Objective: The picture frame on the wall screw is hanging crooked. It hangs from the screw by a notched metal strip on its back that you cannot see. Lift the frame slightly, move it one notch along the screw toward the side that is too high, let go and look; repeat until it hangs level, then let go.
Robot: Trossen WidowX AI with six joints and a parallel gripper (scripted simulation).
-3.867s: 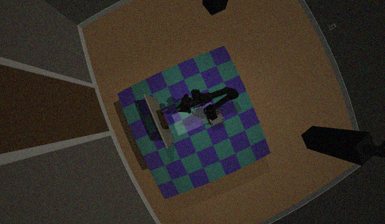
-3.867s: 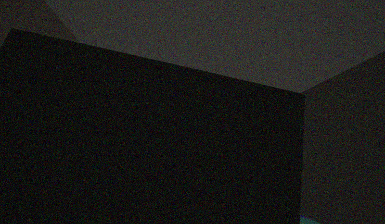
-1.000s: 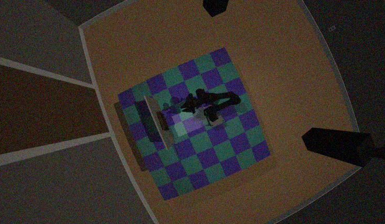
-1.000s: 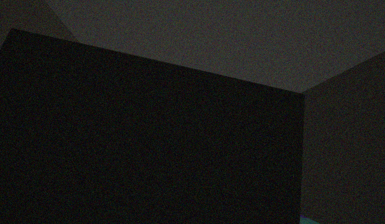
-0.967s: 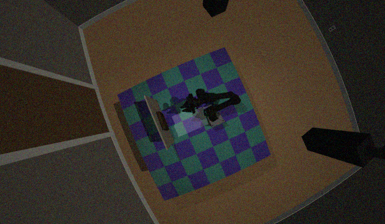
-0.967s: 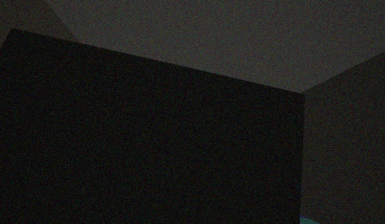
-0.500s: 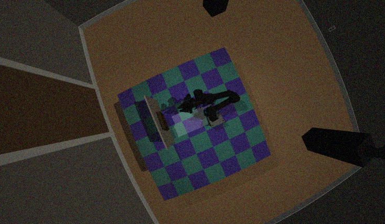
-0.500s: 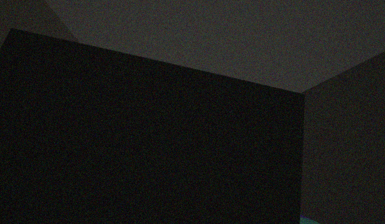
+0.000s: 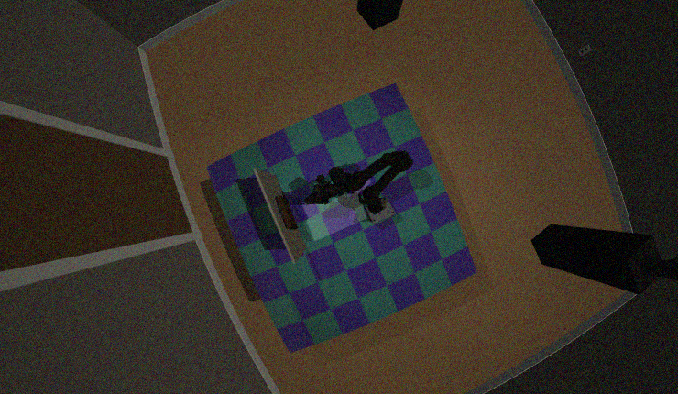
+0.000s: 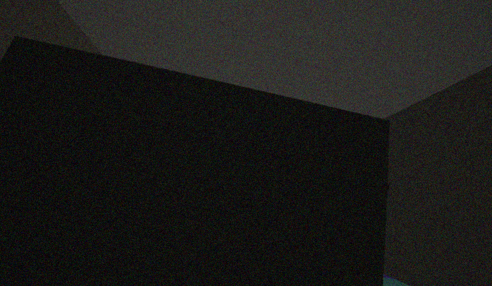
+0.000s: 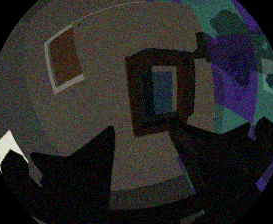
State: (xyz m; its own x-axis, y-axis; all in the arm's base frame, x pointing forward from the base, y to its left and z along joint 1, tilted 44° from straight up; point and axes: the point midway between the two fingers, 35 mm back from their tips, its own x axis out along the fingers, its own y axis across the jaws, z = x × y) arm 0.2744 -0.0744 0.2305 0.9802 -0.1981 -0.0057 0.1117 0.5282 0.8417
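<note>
My gripper tip is 120 mm short of the dark picture frame and 50 mm above it. The rest, counted from my gripper tip: pale wall panel: 130 mm ahead, 70 mm below, 20 mm to the right.
</note>
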